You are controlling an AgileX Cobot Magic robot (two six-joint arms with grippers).
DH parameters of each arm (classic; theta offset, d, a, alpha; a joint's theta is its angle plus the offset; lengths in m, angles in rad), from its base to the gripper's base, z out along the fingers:
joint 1: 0 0.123 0 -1.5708
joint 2: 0.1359 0 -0.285 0
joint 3: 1.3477 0 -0.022 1.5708
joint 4: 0 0.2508 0 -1.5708
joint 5: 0 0 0.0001 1.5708
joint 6: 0 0.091 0 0
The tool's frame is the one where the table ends.
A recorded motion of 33 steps. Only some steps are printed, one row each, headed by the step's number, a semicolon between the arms.
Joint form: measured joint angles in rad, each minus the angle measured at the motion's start. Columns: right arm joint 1, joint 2, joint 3, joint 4, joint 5, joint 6; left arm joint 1, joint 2, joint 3, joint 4, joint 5, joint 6.
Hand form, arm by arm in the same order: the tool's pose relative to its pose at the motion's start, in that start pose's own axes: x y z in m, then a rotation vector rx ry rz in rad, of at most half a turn. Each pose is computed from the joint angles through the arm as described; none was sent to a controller.
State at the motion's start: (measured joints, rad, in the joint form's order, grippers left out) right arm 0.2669 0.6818 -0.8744 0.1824 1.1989 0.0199; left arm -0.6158 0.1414 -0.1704 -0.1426 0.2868 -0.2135
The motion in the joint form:
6: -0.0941 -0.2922 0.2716 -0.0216 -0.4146 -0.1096; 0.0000 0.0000 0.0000 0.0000 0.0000 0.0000
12: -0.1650 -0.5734 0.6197 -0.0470 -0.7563 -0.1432; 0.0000 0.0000 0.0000 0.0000 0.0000 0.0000
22: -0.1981 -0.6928 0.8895 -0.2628 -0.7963 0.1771; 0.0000 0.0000 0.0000 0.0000 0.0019 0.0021
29: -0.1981 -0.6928 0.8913 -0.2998 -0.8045 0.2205; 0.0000 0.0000 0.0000 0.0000 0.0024 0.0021
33: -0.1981 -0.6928 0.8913 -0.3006 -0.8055 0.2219; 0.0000 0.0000 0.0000 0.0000 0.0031 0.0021
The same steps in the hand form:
6: 0.0392 -0.0160 0.0056 0.1037 -0.4466 -0.0624; 0.0000 0.0000 0.0000 0.0000 0.0000 0.0000
12: 0.0912 -0.0350 0.0469 0.2191 -0.7234 -0.0748; 0.0000 0.0000 0.0000 0.0000 0.0000 0.0000
22: 0.1393 -0.0594 0.1069 0.2942 -0.6368 0.1099; 0.0002 0.0000 0.0000 -0.0004 0.0019 0.0021
29: 0.1390 -0.0606 0.1065 0.3040 -0.6470 0.1214; 0.0002 0.0000 0.0000 -0.0005 0.0023 0.0021
33: 0.1389 -0.0606 0.1064 0.3039 -0.6482 0.1219; 0.0003 0.0001 0.0000 -0.0007 0.0030 0.0021

